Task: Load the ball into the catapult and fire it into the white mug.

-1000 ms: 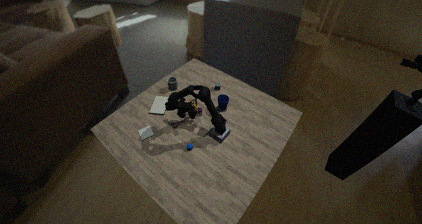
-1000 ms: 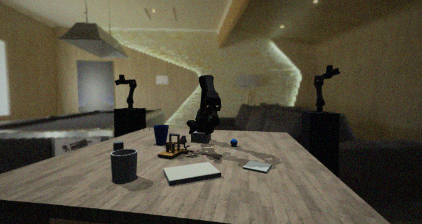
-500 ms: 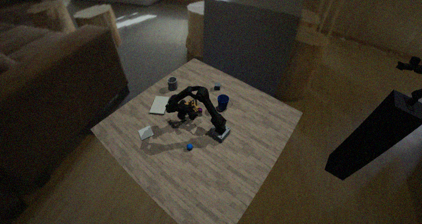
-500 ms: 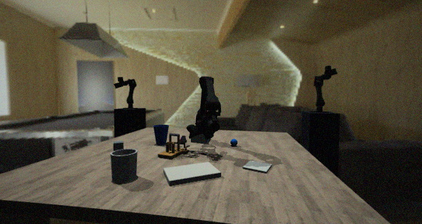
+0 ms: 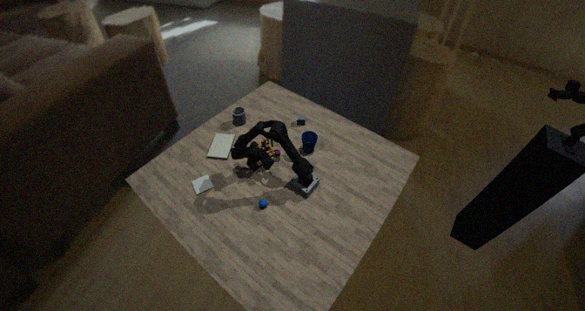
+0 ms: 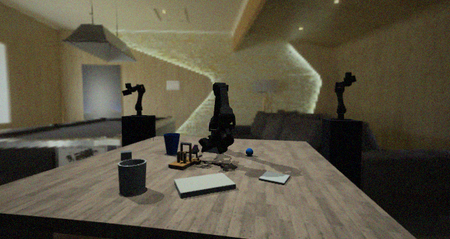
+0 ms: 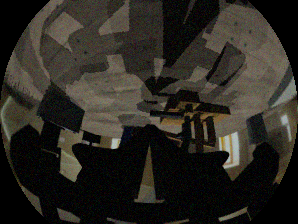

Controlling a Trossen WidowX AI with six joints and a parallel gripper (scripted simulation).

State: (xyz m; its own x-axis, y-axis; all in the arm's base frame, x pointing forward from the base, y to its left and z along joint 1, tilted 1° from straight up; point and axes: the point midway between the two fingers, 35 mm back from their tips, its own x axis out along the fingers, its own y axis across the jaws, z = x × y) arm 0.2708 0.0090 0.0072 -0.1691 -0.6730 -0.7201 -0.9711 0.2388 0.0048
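Now: the purple ball 40 mm to the right of my gripper tip, 20 mm behind it and 10 mm above it. From my gripper tip the other things lie so: blue cup 220 mm to the right, 120 mm behind, 20 mm below; blue ball 240 mm to the left, 160 mm behind, 30 mm below; wooden catapult 50 mm ahead, 40 mm to the right.
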